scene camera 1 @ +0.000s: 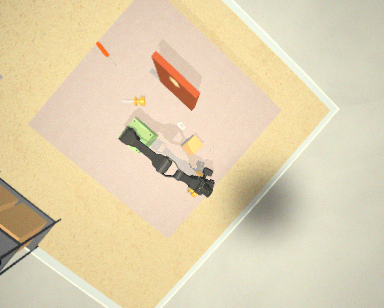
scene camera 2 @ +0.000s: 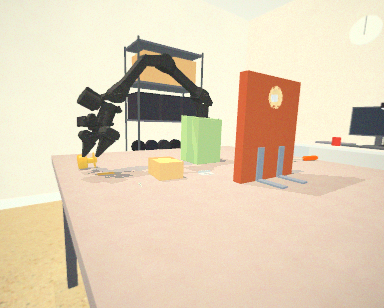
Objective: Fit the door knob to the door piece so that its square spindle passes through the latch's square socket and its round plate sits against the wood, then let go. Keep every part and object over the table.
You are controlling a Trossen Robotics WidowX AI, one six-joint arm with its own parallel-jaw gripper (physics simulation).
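Frame: origin at the arm's base, x ahead, y left, z up, level; centimetres.
Seen in the pictures: gripper, fingertip midpoint: (scene camera 1: 207,179) (scene camera 2: 89,157); arm's base, link origin: (scene camera 1: 131,136) (scene camera 2: 201,117).
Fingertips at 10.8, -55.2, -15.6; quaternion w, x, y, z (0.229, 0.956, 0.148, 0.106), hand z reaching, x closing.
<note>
Offsets run from my fingertips to a thing's top centre, as dx, dy, dz. "pt": to the spot under its first point. Level surfaces: height alone.
The orange-red door piece @(pt +28.3, +46.0, +22.7) (scene camera 1: 188,95) (scene camera 2: 260,120) stands upright on its long edge side, with a pale round latch area (scene camera 1: 174,81) (scene camera 2: 275,97) in its face. A yellow knob with a pale spindle @(pt +8.1, +70.3, -1.1) (scene camera 1: 140,101) lies on the table in scene camera 1; it does not show in scene camera 2. A second yellow knob-like piece @(-13.8, +1.0, -0.4) (scene camera 1: 192,192) (scene camera 2: 82,162) lies near the table edge, partly under the gripper in scene camera 1. My gripper (scene camera 1: 202,184) (scene camera 2: 92,154) is open and empty, pointing down, its fingertips just above this second piece.
A yellow block @(+10.6, +23.9, -0.9) (scene camera 1: 193,144) (scene camera 2: 168,170) and a green block (scene camera 1: 145,131) (scene camera 2: 201,140) stand between arm and door piece. A small white piece @(+15.4, +39.5, -5.9) (scene camera 1: 181,126), an orange strip @(-1.3, +5.4, -6.7) (scene camera 1: 199,174) (scene camera 2: 105,173) and an orange-handled screwdriver @(+15.9, +110.1, -4.3) (scene camera 1: 102,49) (scene camera 2: 310,158) lie on the table @(dz -6.9) (scene camera 1: 75,125) (scene camera 2: 200,240).
</note>
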